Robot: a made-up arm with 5 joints. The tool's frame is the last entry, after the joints. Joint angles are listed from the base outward.
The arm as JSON. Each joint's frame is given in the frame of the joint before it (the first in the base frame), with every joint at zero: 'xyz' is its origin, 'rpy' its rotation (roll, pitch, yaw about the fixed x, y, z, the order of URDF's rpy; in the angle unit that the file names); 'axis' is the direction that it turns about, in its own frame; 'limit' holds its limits. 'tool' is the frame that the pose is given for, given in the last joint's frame.
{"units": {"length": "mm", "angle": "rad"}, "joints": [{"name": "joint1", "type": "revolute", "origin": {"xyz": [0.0, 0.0, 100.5], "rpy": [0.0, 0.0, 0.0]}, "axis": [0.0, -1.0, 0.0], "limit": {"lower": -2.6, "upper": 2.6}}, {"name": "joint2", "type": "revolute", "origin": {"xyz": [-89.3, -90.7, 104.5], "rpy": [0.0, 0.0, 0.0]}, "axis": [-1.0, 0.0, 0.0], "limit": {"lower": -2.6, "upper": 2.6}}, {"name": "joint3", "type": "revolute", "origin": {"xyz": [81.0, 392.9, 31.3], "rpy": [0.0, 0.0, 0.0]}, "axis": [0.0, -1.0, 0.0], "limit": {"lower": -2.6, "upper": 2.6}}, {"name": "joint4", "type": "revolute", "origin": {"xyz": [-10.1, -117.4, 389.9], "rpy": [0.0, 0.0, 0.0]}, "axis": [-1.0, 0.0, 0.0], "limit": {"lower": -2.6, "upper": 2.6}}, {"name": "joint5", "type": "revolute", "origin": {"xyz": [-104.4, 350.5, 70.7], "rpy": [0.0, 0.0, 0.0]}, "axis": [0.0, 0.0, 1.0], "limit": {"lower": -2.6, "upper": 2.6}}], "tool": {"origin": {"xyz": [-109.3, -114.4, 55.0], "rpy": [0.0, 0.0, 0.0]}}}
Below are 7 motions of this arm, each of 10 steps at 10 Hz.
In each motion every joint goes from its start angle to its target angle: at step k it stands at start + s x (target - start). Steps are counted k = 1, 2, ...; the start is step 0. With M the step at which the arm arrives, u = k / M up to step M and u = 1 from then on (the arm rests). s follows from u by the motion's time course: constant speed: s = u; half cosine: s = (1 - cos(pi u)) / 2; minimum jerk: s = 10 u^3 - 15 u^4 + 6 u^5.
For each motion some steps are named. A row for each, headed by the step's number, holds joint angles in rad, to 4 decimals.
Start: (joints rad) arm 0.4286 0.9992 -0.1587 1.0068 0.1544
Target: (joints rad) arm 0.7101 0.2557 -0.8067 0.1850 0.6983
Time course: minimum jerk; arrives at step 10
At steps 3, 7, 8, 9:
3: 0.4745 0.8780 -0.2644 0.8728 0.2431
7: 0.6642 0.3769 -0.7010 0.3190 0.6096
8: 0.6938 0.2988 -0.7692 0.2326 0.6668
9: 0.7077 0.2621 -0.8012 0.1920 0.6936

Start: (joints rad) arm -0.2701 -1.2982 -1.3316 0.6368 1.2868
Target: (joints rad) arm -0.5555 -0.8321 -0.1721 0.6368 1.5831
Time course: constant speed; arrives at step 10
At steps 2, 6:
2: -0.3272 -1.2050 -1.0997 0.6368 1.3461
6: -0.4413 -1.0185 -0.6359 0.6368 1.4646

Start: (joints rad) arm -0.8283 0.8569 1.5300 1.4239 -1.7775
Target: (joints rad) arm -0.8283 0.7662 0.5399 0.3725 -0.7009
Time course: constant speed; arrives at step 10
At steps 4, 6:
4: -0.8283 0.8206 1.1340 1.0033 -1.3469
6: -0.8283 0.8025 0.9359 0.7931 -1.1315

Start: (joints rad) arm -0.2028 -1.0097 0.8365 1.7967 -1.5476
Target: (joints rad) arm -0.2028 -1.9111 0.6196 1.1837 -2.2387
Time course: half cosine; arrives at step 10
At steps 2, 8, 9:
2: -0.2028 -1.0958 0.8158 1.7382 -1.6136
8: -0.2028 -1.8250 0.6403 1.2422 -2.1727
9: -0.2028 -1.8890 0.6249 1.1987 -2.2218

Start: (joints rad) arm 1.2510 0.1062 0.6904 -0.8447 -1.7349
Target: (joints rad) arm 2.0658 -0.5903 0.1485 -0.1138 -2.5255
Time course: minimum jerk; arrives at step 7
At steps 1, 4, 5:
1: 1.2700 0.0900 0.6778 -0.8277 -1.7533
4: 1.7660 -0.3341 0.3479 -0.3827 -2.2347
5: 1.9479 -0.4895 0.2269 -0.2196 -2.4111

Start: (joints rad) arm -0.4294 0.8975 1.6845 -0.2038 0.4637
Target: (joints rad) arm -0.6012 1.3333 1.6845 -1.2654 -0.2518
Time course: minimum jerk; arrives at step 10
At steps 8, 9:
8: -0.5912 1.3081 1.6845 -1.2039 -0.2104
9: -0.5997 1.3296 1.6845 -1.2563 -0.2457

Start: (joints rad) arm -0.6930 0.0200 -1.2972 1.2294 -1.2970
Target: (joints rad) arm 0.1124 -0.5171 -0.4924 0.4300 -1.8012
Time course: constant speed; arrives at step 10
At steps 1, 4, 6, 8, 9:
1: -0.6125 -0.0337 -1.2167 1.1495 -1.3474
4: -0.3708 -0.1948 -0.9753 0.9096 -1.4987
6: -0.2098 -0.3023 -0.8143 0.7498 -1.5995
8: -0.0487 -0.4097 -0.6534 0.5899 -1.7004
9: 0.0319 -0.4634 -0.5729 0.5099 -1.7508

